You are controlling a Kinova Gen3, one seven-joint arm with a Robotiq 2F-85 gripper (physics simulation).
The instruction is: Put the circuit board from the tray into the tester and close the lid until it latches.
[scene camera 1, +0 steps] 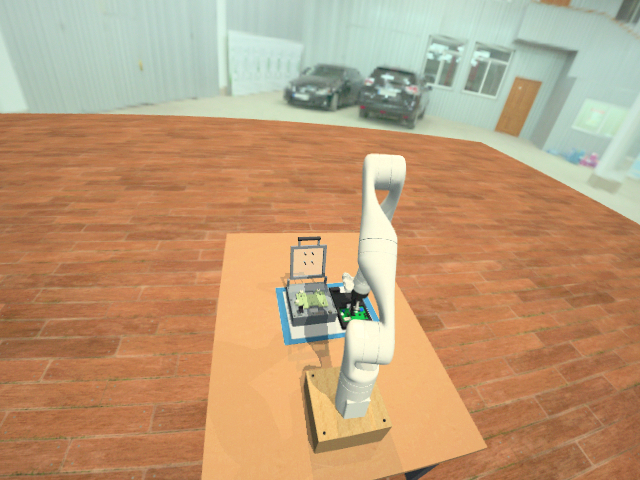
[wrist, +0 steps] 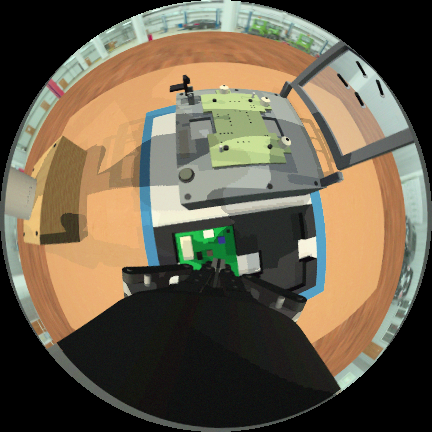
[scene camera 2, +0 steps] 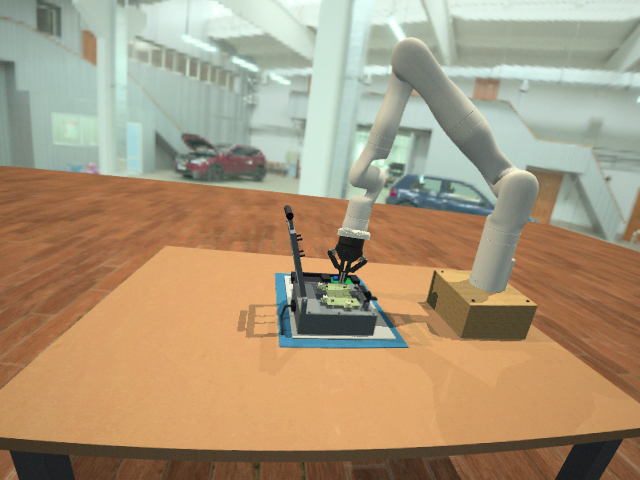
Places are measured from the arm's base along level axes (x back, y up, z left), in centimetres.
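Pixels of known places: gripper, fingertip midpoint: [scene camera 1: 351, 311] [wrist: 217, 265] [scene camera 2: 340, 282]; arm's base at its link origin: [scene camera 1: 350, 401] [wrist: 30, 198] [scene camera 2: 485, 284].
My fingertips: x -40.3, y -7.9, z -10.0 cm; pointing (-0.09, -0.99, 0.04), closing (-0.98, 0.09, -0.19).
Ahead of a thing's pixels: the offset from my fingertips to its top centre. "*": to the spot under its first point. Level surfaces: height alone.
The green circuit board @(dy -0.2, dx +1.0, dz -1.1 cm) [wrist: 200, 246] [scene camera 1: 357, 314] lies in the black tray @(* dy -1.1, dx -8.4, dz +2.7 cm) [wrist: 278, 238] [scene camera 1: 338, 295], to the right of the tester. The grey tester [wrist: 225, 189] [scene camera 1: 310, 317] [scene camera 2: 335, 323] has a pale green nest plate @(dy +5.3, dx -3.4, dz +17.2 cm) [wrist: 241, 128] on top. Its lid [wrist: 374, 151] [scene camera 1: 309, 239] [scene camera 2: 297, 258] stands open and upright at the back. My gripper [wrist: 217, 265] [scene camera 1: 352, 310] [scene camera 2: 342, 276] is low over the tray at the board's near edge. Its fingers are shut together, and I see nothing held between them.
Tester and tray stand on a blue-edged mat @(dy -2.7 cm) [scene camera 1: 281, 320] [scene camera 2: 341, 342] [wrist: 146, 169] in the middle of the orange table @(dy -2.9 cm) [scene camera 1: 258, 387]. The arm's wooden base block [scene camera 1: 351, 429] [scene camera 2: 480, 314] [wrist: 60, 193] stands near the table's front edge.
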